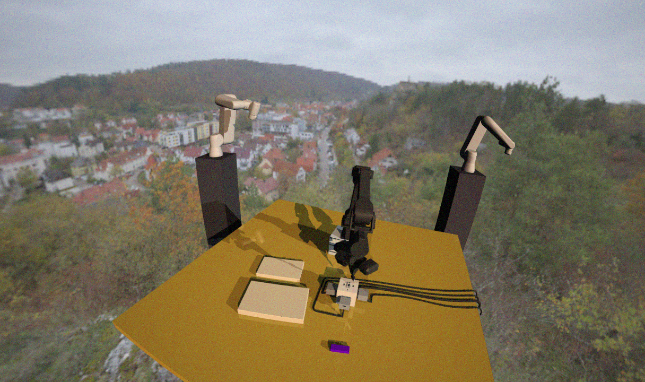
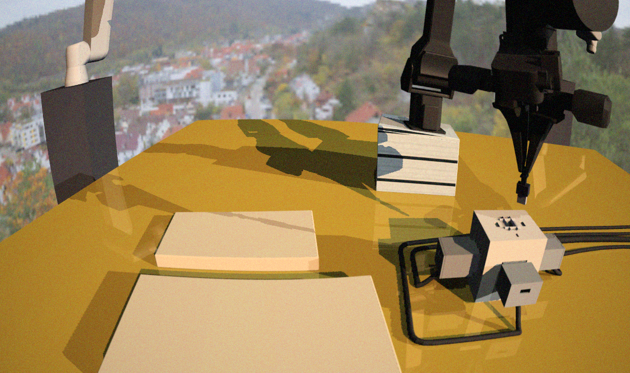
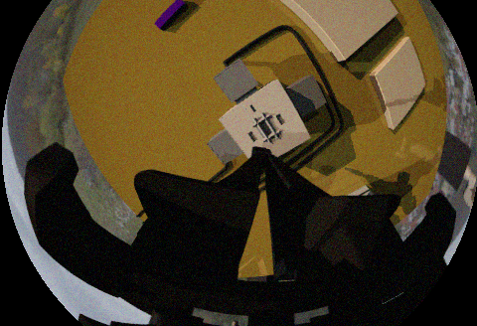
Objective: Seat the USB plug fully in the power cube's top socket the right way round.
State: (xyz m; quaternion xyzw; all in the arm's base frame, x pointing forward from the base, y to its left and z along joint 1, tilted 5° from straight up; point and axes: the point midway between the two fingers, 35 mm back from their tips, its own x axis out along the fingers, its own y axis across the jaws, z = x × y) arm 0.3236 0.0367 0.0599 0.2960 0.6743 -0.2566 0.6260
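Now: the USB plug 2 cm below my gripper tip. Also, from my gripper tip: purple block: 24 cm ahead, 1 cm to the right, 13 cm below.
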